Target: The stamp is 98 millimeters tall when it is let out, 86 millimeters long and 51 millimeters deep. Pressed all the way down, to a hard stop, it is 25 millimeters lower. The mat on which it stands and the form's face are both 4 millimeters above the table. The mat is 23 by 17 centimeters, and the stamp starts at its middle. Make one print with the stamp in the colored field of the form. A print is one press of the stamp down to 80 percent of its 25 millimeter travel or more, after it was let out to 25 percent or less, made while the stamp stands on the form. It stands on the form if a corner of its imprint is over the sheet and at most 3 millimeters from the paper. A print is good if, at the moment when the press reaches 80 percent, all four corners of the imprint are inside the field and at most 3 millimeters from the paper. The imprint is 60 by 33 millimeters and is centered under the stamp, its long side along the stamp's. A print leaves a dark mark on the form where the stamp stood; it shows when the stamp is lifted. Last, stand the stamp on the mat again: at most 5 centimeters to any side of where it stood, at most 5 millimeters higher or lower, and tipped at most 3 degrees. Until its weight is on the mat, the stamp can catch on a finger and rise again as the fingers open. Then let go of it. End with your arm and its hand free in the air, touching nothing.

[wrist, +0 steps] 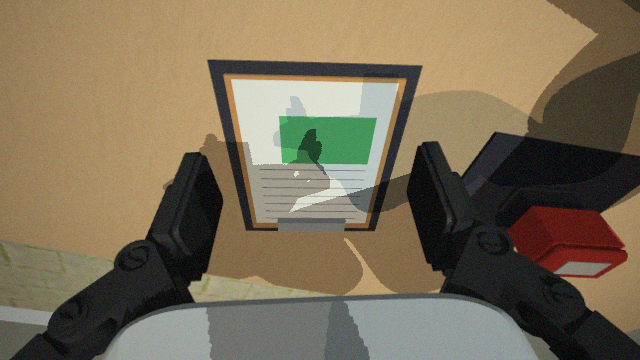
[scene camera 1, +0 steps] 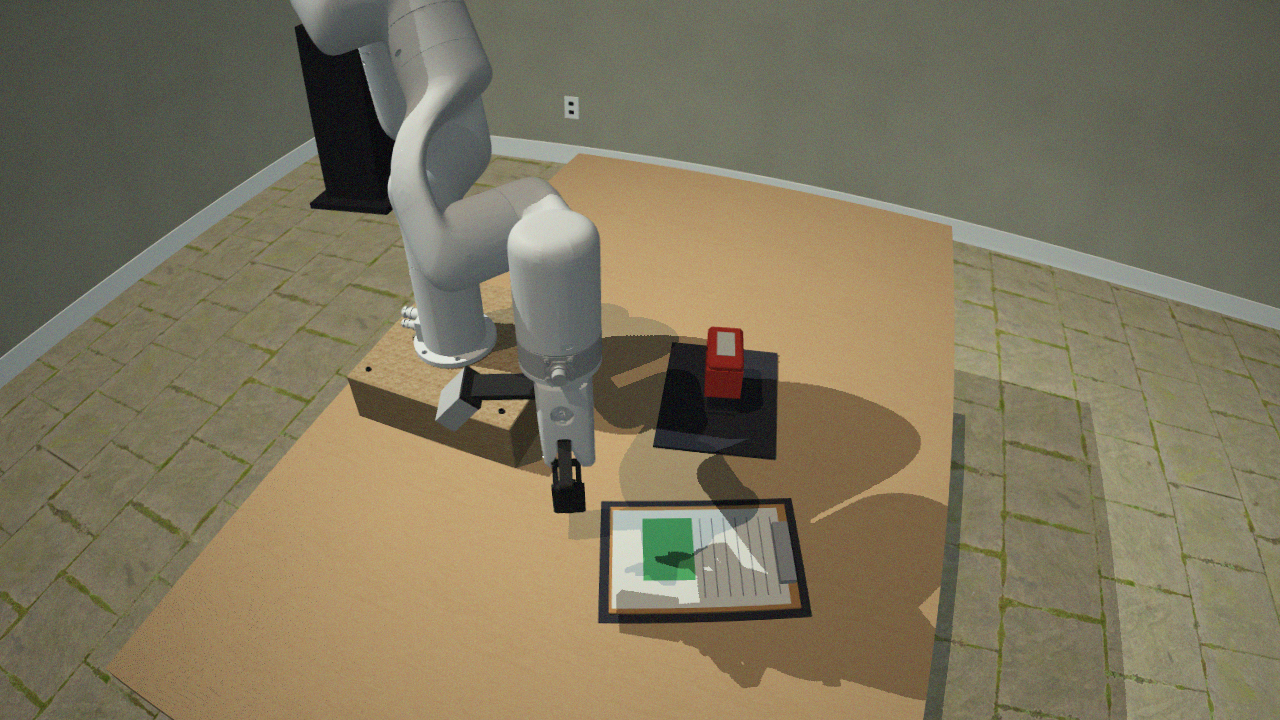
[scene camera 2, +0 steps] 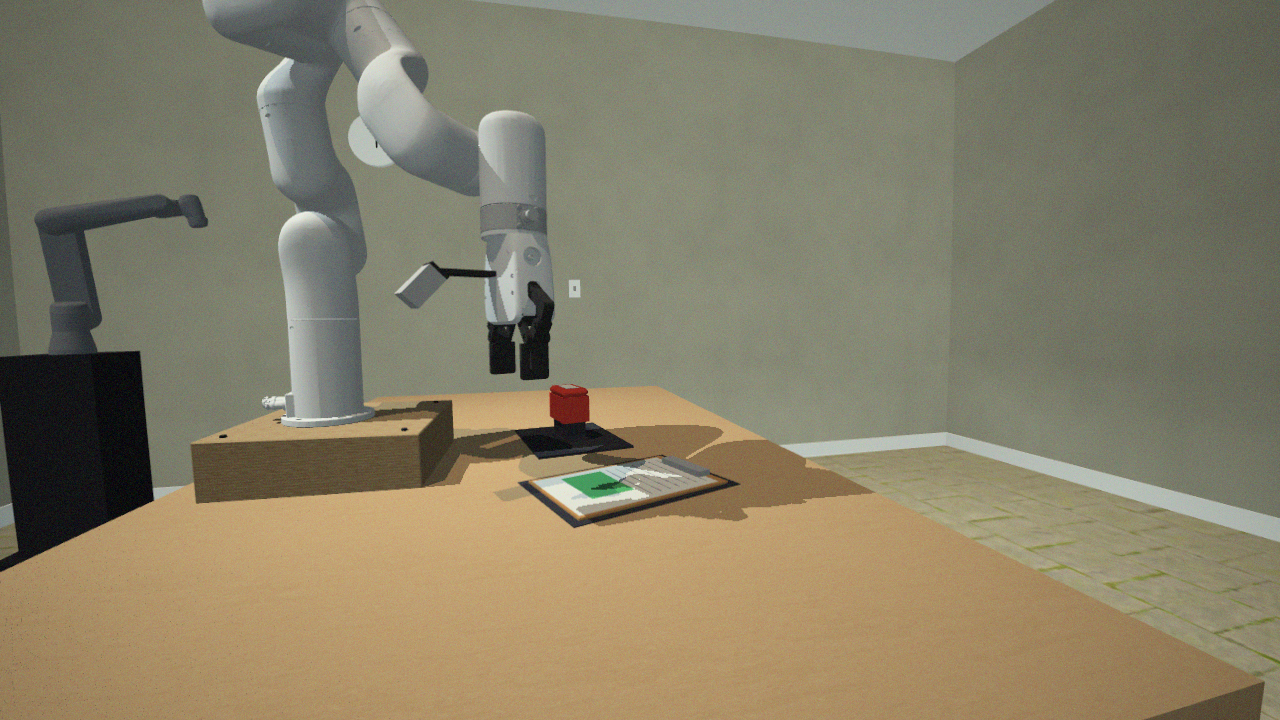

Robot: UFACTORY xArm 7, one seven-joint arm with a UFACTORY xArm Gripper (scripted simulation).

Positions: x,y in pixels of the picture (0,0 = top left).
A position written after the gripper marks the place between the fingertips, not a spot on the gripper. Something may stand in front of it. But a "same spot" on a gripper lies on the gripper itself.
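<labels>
Gripper visible in scene camera 1, scene camera 2 and the wrist view (313,171). On the gripper (scene camera 1: 564,500) and (scene camera 2: 534,353) are the same spot. A red stamp appears in scene camera 1 (724,365), scene camera 2 (569,404) and the wrist view (550,226). On a form (wrist: 307,176) and (scene camera 1: 711,560) are the same spot.
</labels>
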